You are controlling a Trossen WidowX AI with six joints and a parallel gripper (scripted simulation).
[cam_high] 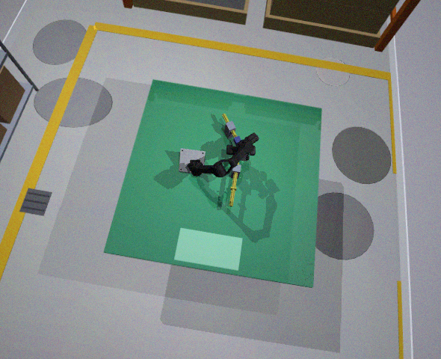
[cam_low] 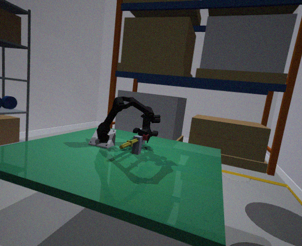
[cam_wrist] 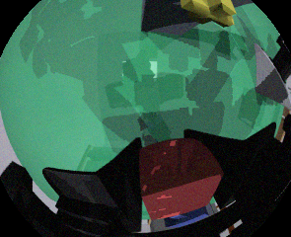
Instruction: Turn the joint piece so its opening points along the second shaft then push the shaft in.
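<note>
The red square joint piece lies 40 mm above my gripper tip and 10 mm to the left of it.
</note>
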